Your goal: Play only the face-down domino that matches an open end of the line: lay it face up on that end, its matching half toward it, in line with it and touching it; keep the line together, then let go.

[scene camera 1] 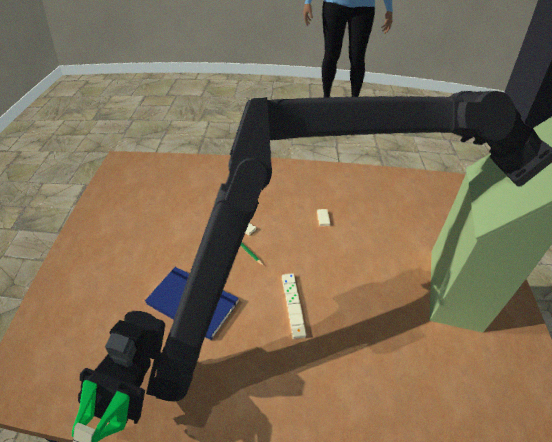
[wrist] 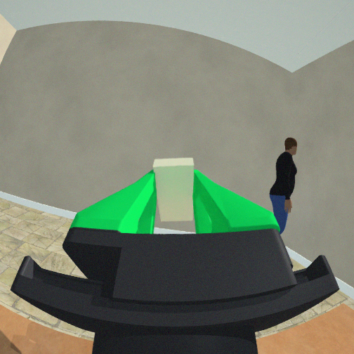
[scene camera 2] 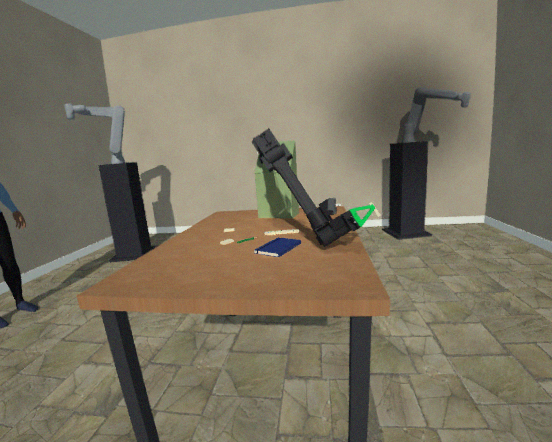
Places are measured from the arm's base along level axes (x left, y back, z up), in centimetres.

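Where they show: gripper, fingertip midpoint: [scene camera 1: 82, 437] [scene camera 2: 374, 206]; arm's base, origin of the base link: [scene camera 1: 523, 158].
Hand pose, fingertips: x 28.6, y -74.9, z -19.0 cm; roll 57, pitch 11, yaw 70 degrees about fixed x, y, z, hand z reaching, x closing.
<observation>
Things, the pixels of their top centre, and the offset from my fingertips. "*": a spot on its surface instead.
- domino line, surface spot: [scene camera 1: 295, 311] [scene camera 2: 286, 230] * dx -26.2, dy +34.9, dz -15.1 cm
- blank-backed domino, middle of its top: [scene camera 1: 323, 216] [scene camera 2: 229, 228] dx -52.8, dy +47.5, dz -15.1 cm
- cream domino, middle of its top: [scene camera 1: 75, 435] dx +0.2, dy -0.3, dz +1.6 cm
- blue notebook, middle of its top: [scene camera 1: 191, 299] [scene camera 2: 278, 244] dx -31.6, dy +14.0, dz -14.7 cm
- green pencil, middle of its top: [scene camera 1: 250, 252] [scene camera 2: 247, 238] dx -43.5, dy +27.9, dz -15.3 cm
The domino line [scene camera 1: 295, 311] [scene camera 2: 281, 232] lies straight and face up, its tiles touching; its far end shows two blue pips, its near end one orange pip. A blank-backed domino [scene camera 1: 324, 217] [scene camera 2: 229, 230] lies beyond the line. Another domino [scene camera 1: 251, 229] [scene camera 2: 227, 242] is partly hidden by the arm in the first scene view. My gripper [scene camera 1: 88, 431] [scene camera 2: 372, 209] [wrist: 174, 177] is shut on a cream domino [scene camera 1: 83, 433] [wrist: 175, 195], held raised near the table's edge, well away from the line. Its side toward the wrist camera is plain; no pips show.
A blue notebook [scene camera 1: 167, 296] [scene camera 2: 278, 247] lies left of the line, partly under the arm in the first scene view. A green pencil [scene camera 1: 251, 253] [scene camera 2: 247, 240] lies between notebook and loose dominoes. A tall green block [scene camera 1: 490, 270] [scene camera 2: 267, 200] stands at the arm's base end.
</observation>
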